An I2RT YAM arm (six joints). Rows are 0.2 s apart.
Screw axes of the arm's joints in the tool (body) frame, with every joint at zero. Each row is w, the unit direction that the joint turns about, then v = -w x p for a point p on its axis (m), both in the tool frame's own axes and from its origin. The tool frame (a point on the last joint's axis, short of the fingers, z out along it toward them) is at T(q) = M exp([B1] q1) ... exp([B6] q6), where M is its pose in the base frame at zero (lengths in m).
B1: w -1 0 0 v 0.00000 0.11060 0.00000
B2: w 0 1 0 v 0.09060 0.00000 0.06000
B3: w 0 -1 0 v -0.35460 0.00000 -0.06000
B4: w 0 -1 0 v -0.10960 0.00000 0.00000
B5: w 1 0 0 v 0.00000 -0.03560 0.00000
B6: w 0 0 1 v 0.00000 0.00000 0.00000
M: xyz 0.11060 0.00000 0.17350 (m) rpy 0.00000 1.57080 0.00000 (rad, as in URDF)
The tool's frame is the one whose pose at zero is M.
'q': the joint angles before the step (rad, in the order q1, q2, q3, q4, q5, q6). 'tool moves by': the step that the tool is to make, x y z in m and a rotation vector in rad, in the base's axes. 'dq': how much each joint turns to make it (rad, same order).
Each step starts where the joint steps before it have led.
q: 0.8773 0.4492 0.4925 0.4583 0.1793 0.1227
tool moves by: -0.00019 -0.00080 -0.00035 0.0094 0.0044 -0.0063
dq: -0.0002 -0.0037 -0.0027 0.0024 0.0099 0.0054
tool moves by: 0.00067 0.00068 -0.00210 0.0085 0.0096 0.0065
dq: -0.0007 0.0016 -0.0077 0.0069 -0.0001 0.0150
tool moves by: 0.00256 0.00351 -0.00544 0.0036 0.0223 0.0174
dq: 0.0007 0.0135 -0.0156 0.0129 -0.0055 0.0255
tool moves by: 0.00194 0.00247 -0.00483 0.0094 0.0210 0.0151
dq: -0.0002 0.0095 -0.0150 0.0134 -0.0033 0.0272
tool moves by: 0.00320 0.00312 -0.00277 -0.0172 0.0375 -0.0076
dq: 0.0005 0.0167 0.0055 -0.0284 0.0151 0.0127
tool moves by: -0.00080 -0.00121 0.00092 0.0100 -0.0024 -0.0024
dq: -0.0001 -0.0058 0.0000 0.0028 0.0040 0.0032
